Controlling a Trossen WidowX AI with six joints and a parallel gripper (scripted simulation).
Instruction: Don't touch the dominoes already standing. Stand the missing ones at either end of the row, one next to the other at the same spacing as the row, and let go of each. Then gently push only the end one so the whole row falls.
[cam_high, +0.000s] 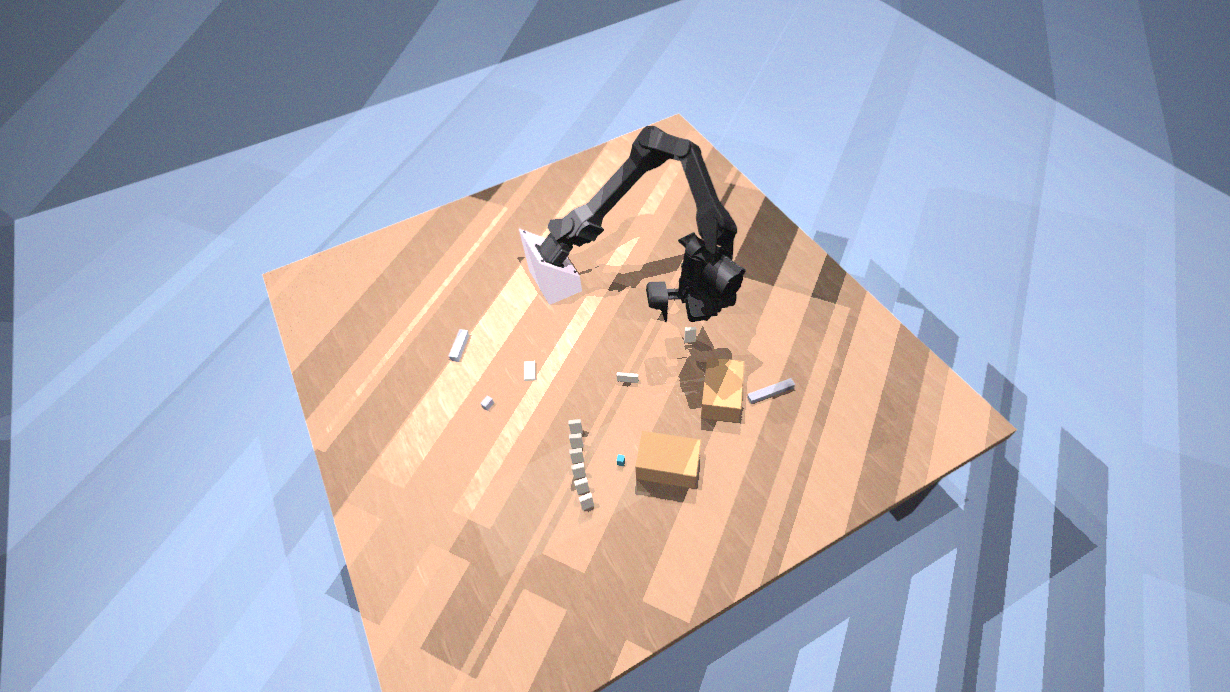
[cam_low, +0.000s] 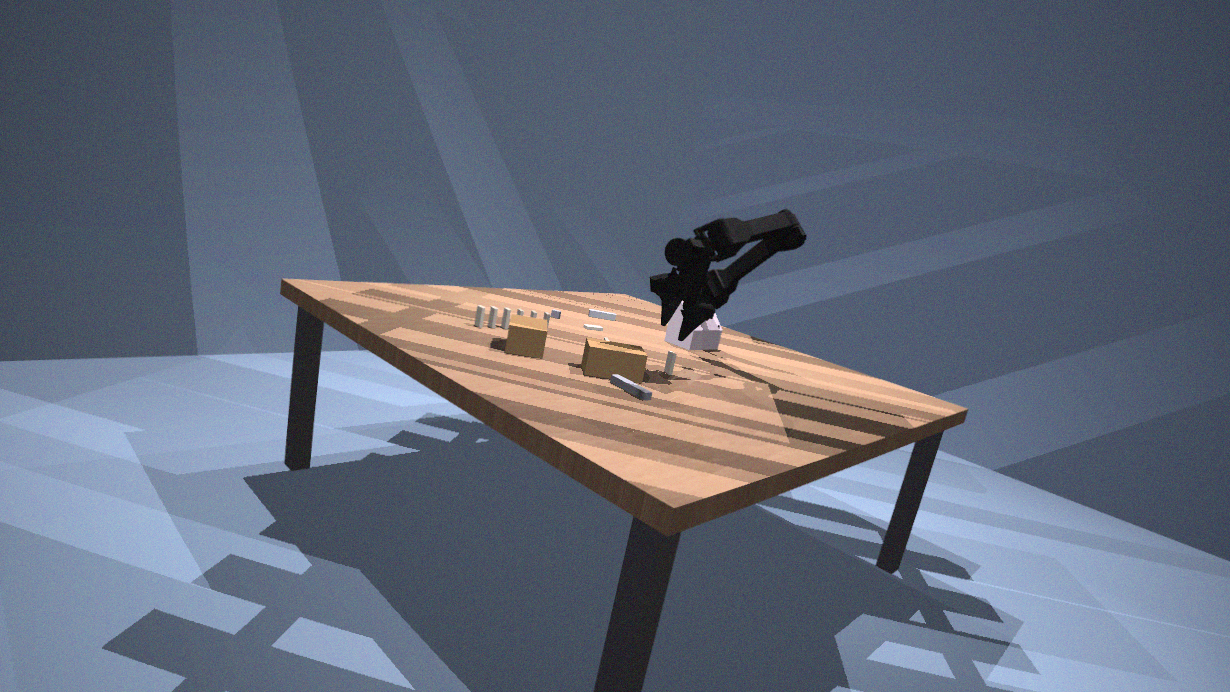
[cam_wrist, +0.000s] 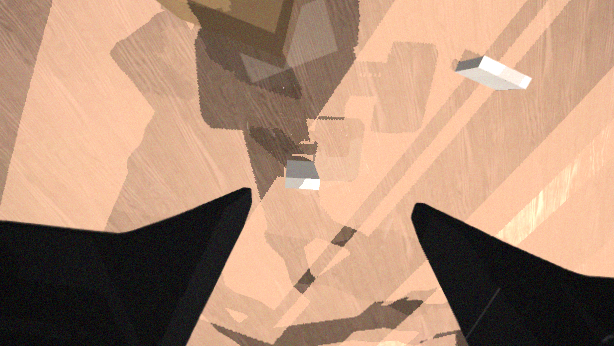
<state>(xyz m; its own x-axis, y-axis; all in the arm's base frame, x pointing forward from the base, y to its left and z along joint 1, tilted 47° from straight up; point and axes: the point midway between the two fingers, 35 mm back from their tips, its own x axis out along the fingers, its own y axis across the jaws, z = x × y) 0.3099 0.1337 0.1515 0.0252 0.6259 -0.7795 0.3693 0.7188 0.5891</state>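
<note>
The grey cube lies 6 cm behind my gripper tip, 47 cm to the right of it and 8 cm below it. Also, from my gripper tip: teal cube: 20 cm ahead, 27 cm to the right, 8 cm below.
</note>
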